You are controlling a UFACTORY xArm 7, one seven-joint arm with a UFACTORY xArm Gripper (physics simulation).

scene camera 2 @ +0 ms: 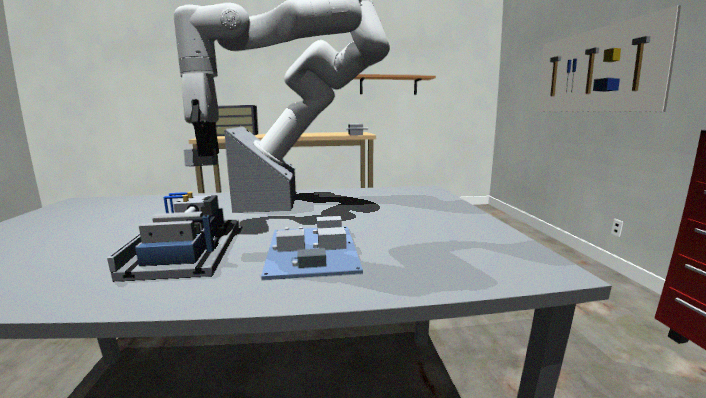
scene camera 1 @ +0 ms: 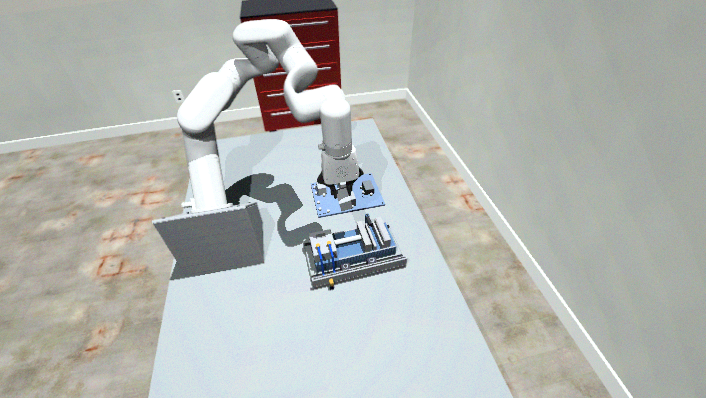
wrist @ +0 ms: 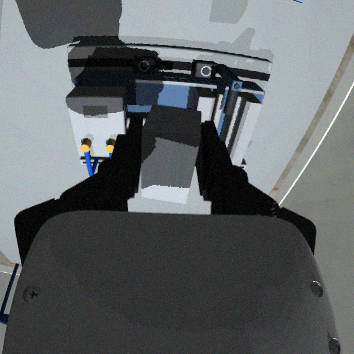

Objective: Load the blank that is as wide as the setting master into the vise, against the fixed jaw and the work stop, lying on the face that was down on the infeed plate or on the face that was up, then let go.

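Pixels of known places: gripper, fingertip midpoint: [scene camera 2: 209,155] [scene camera 1: 341,194] [wrist: 170,136]; arm's base at its link origin: [scene camera 2: 268,153] [scene camera 1: 212,209].
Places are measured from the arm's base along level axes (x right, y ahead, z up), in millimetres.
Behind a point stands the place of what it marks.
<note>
My gripper [scene camera 1: 343,189] @[y 403, x 53, z 43 mm] [scene camera 2: 206,145] @[y 403, x 53, z 43 mm] [wrist: 170,136] @[y 403, x 53, z 43 mm] is shut on a grey block [scene camera 1: 347,202] @[y 413, x 101, z 52 mm] [scene camera 2: 192,158] @[y 425, x 82, z 40 mm] [wrist: 169,162] @[y 404, x 63, z 58 mm], which hangs well above the vise [scene camera 1: 345,248] @[y 396, x 139, z -110 mm] [scene camera 2: 167,253] @[y 550, x 101, z -126 mm] in scene camera 2. In the wrist view the block covers the vise's middle. The fixed jaw [scene camera 1: 383,232] @[y 520, x 126, z -74 mm] [scene camera 2: 166,232] @[y 531, x 107, z -90 mm] [wrist: 248,131] stands at the end away from the blue hoses; the moving jaw [scene camera 1: 364,236] @[y 458, x 131, z -74 mm] [scene camera 2: 177,218] @[y 470, x 111, z -81 mm] [wrist: 204,106] stands a gap away. A dark blue work stop [scene camera 1: 368,221] @[y 483, x 70, z -76 mm] [scene camera 2: 207,233] @[y 490, x 42, z -109 mm] stands beside the jaws. I cannot tell which piece is the setting master.
The blue infeed plate [scene camera 1: 368,201] @[y 521, x -108, z -162 mm] [scene camera 2: 280,270] @[y 559, x -116, z -162 mm] bears several grey blocks, including a darker one [scene camera 1: 367,186] @[y 528, x -167, z -138 mm] [scene camera 2: 311,258] @[y 550, x -176, z -143 mm]. Blue hoses [scene camera 1: 321,260] @[y 317, x 201, z -70 mm] [wrist: 88,163] @[y 316, x 176, z -61 mm] rise at the vise's actuator end. The arm's wedge-shaped grey pedestal [scene camera 1: 215,245] @[y 10, x 110, z -44 mm] [scene camera 2: 260,180] @[y 125, x 6, z -69 mm] stands on the table [scene camera 1: 325,340] @[y 299, x 395, z -170 mm] [scene camera 2: 400,295] @[y 650, x -329, z -171 mm].
</note>
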